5 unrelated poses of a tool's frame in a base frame.
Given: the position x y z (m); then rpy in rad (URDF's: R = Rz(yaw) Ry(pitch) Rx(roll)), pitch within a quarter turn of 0, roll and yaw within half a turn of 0.
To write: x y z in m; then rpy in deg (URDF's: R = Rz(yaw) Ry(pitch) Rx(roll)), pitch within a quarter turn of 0, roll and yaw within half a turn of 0. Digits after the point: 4 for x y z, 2 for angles.
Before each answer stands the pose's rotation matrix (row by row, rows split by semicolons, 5 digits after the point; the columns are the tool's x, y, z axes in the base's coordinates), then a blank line. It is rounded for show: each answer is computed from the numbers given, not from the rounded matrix.
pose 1, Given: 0.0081, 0.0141, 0.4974, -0.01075, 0.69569, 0.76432
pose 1, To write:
0.55410 -0.69698 0.45518; 0.53122 0.71704 0.45128; -0.64092 -0.00825 0.76757

0.0081, 0.0141, 0.4974, -0.62, 39.86, 43.79
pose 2, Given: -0.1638, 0.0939, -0.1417, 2.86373, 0.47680, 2.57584
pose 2, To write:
-0.75003 0.40922 0.51961; 0.47626 0.87929 -0.00502; -0.45894 0.24371 -0.85439

-0.1638, 0.0939, -0.1417, 164.08, 27.32, 147.58
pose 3, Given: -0.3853, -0.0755, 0.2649, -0.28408, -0.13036, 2.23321
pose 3, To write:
-0.60980 -0.77931 -0.14426; 0.78182 -0.56164 -0.27077; 0.12999 -0.27790 0.95178

-0.3853, -0.0755, 0.2649, -16.28, -7.47, 127.95
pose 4, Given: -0.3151, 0.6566, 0.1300, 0.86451, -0.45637, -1.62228
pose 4, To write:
-0.04619 0.66541 -0.74505; -0.89647 0.30143 0.32479; 0.44069 0.68292 0.58259

-0.3151, 0.6566, 0.1300, 49.53, -26.15, -92.95
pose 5, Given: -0.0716, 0.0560, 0.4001, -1.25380, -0.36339, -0.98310
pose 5, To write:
0.51824 0.44667 0.72932; -0.77787 -0.10824 0.61903; 0.35544 -0.88813 0.29136

-0.0716, 0.0560, 0.4001, -71.84, -20.82, -56.33
